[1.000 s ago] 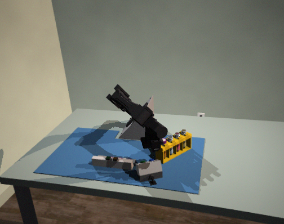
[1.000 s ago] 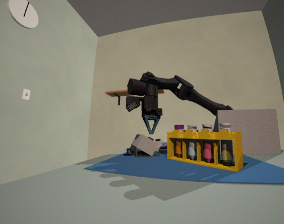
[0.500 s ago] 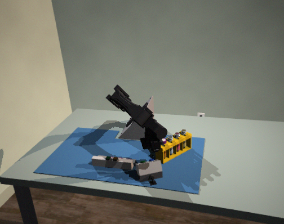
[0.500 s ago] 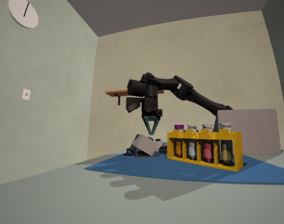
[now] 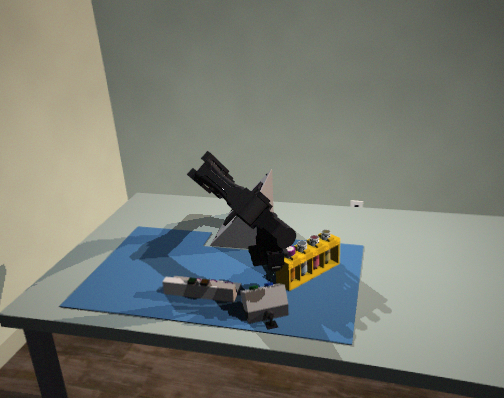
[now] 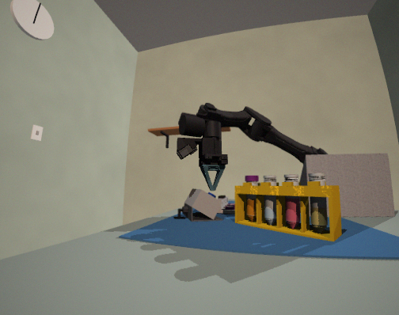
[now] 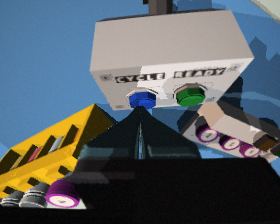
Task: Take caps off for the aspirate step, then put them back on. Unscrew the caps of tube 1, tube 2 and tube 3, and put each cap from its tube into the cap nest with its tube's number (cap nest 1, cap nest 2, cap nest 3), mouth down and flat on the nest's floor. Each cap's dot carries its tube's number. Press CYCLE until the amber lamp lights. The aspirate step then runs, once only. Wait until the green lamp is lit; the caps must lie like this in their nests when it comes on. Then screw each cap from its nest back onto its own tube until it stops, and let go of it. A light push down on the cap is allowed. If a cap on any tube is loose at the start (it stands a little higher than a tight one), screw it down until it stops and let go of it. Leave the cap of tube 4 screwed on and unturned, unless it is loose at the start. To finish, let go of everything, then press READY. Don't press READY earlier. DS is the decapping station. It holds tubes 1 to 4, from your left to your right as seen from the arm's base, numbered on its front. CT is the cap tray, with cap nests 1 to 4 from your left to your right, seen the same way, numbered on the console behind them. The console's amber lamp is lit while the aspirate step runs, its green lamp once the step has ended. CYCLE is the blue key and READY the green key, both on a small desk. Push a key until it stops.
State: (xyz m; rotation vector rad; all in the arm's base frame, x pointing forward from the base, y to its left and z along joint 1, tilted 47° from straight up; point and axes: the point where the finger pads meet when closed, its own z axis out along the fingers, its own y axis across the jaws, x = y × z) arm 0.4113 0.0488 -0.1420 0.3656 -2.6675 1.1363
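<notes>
The blue cycle key lies 2 cm below my hand. Round my hand: green ready key: 2 cm ahead, 4 cm to the right, 2 cm below; then small key desk: 2 cm ahead, 2 cm to the right, 4 cm below.
</notes>
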